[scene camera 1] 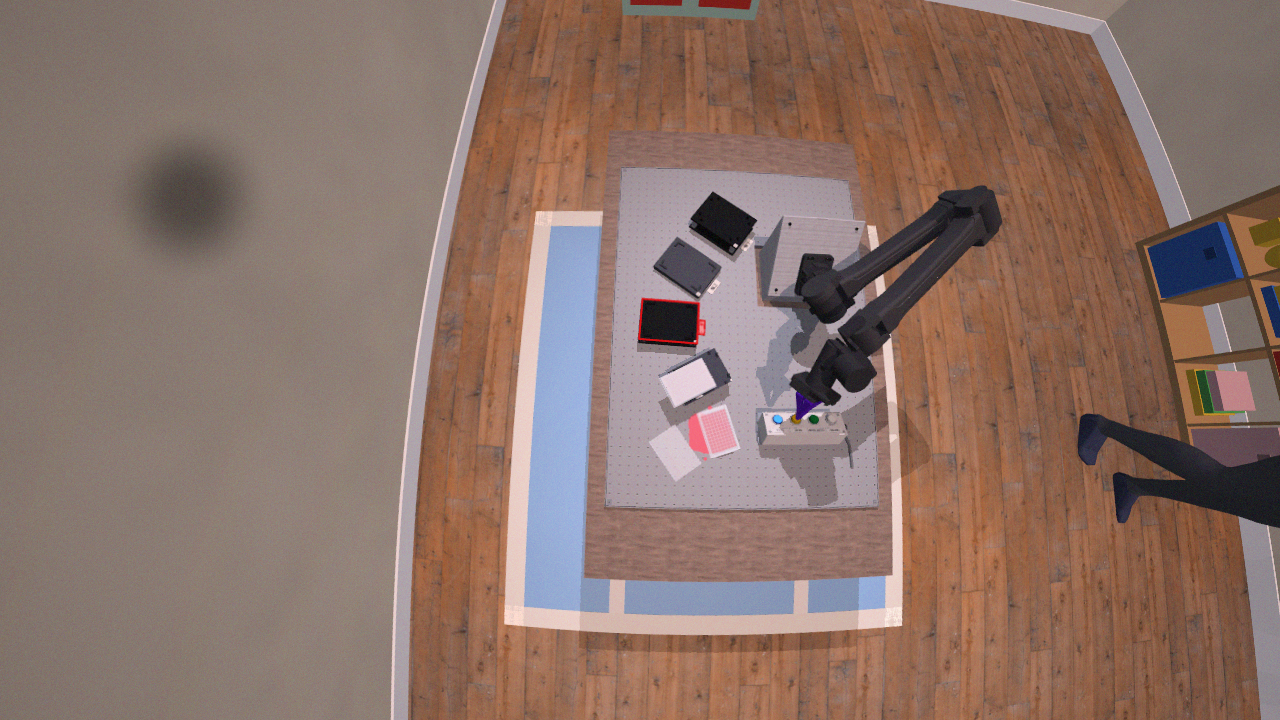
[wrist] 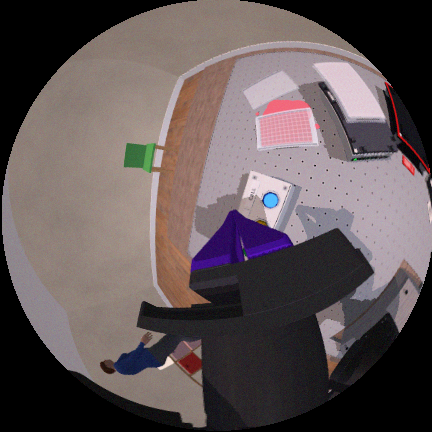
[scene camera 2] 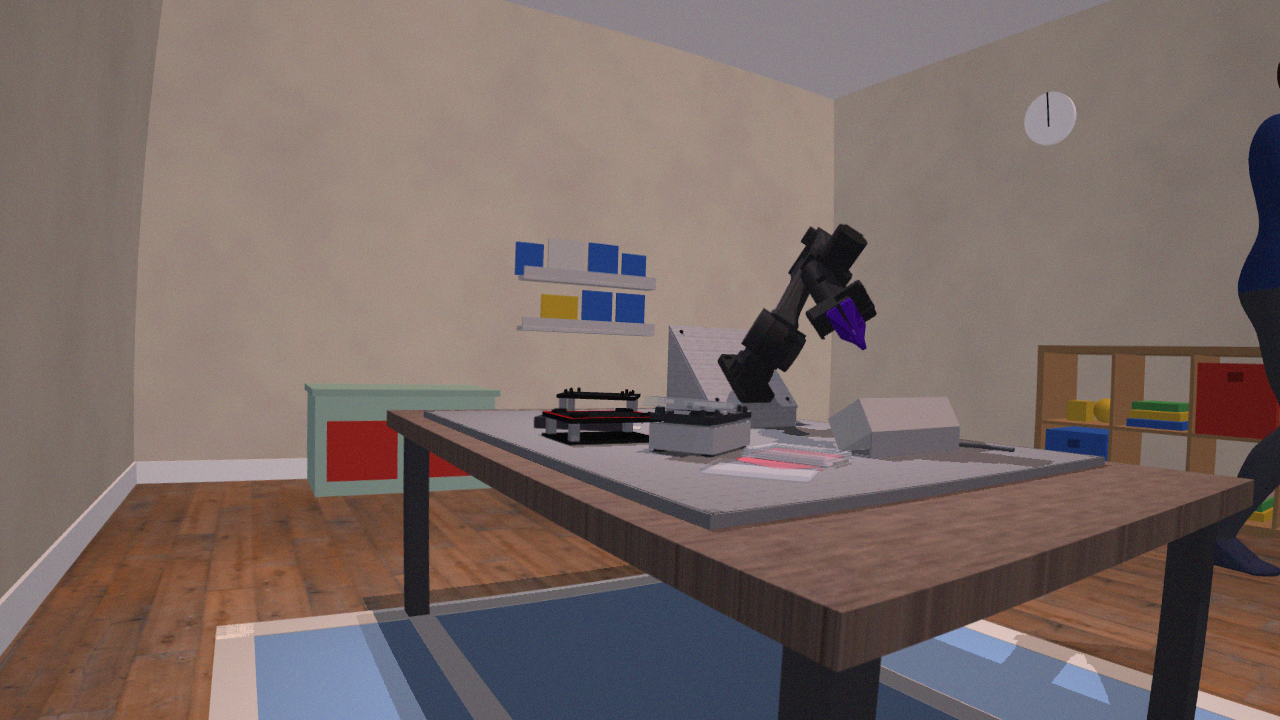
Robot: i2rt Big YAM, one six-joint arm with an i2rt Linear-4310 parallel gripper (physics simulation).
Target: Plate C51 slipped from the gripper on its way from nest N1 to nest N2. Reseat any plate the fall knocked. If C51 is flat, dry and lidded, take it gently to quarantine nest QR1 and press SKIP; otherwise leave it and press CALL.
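Pixels of known places: gripper, fingertip midpoint: (scene camera 1: 797, 419) (wrist: 233, 214) (scene camera 2: 863, 347); arm's base, link origin: (scene camera 1: 812, 274) (scene camera 2: 744, 380).
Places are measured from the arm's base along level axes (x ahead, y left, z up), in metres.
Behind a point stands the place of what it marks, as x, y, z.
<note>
A plate with pink wells (scene camera 1: 718, 429) {0.264, 0.426, -0.077} (wrist: 286, 130) {0.254, 0.422, -0.078} lies on the pegboard beside a pink spill (scene camera 1: 698, 438) {0.316, 0.451, -0.090} (wrist: 287, 105) {0.325, 0.435, -0.089}. Its clear lid (scene camera 1: 674, 453) {0.382, 0.492, -0.089} (scene camera 2: 760, 472) {0.382, 0.491, -0.089} (wrist: 271, 90) {0.370, 0.480, -0.088} lies apart from it. A white-topped plate (scene camera 1: 687, 382) {0.356, 0.307, -0.015} (wrist: 350, 92) {0.333, 0.306, -0.017} sits off-centre on a dark nest (scene camera 1: 716, 365) {0.275, 0.257, -0.035} (scene camera 2: 698, 437) {0.368, 0.345, -0.064} (wrist: 370, 138) {0.269, 0.270, -0.036}, overhanging one side. The button box (scene camera 1: 810, 435) {0.034, 0.441, -0.010} (scene camera 2: 908, 428) {0.067, 0.465, -0.051} (wrist: 264, 181) {0.141, 0.416, -0.020} has a bright blue button (scene camera 1: 777, 419) {0.118, 0.400, -0.023} (wrist: 270, 200) {0.115, 0.398, -0.024} beside the CALL label. My purple-fingered gripper (scene camera 1: 798, 416) {0.101, 0.401, 0.068} (scene camera 2: 862, 346) {0.101, 0.401, 0.068} (wrist: 233, 214) {0.101, 0.401, 0.068} is shut and empty, above the box near the yellow button, which is partly hidden in the wrist view.
A red-rimmed nest (scene camera 1: 670, 320) {0.398, 0.130, -0.050}, a dark grey nest (scene camera 1: 686, 266) {0.349, -0.043, -0.070} and a black nest (scene camera 1: 723, 222) {0.240, -0.175, -0.038} stand along the pegboard (scene camera 1: 644, 197) {0.477, -0.292, -0.090}. A slanted grey panel (scene camera 1: 787, 246) {0.091, -0.053, 0.054} stands by the arm's base. A cable runs from the button box. A person (scene camera 1: 1190, 465) (wrist: 134, 361) stands beyond the table.
</note>
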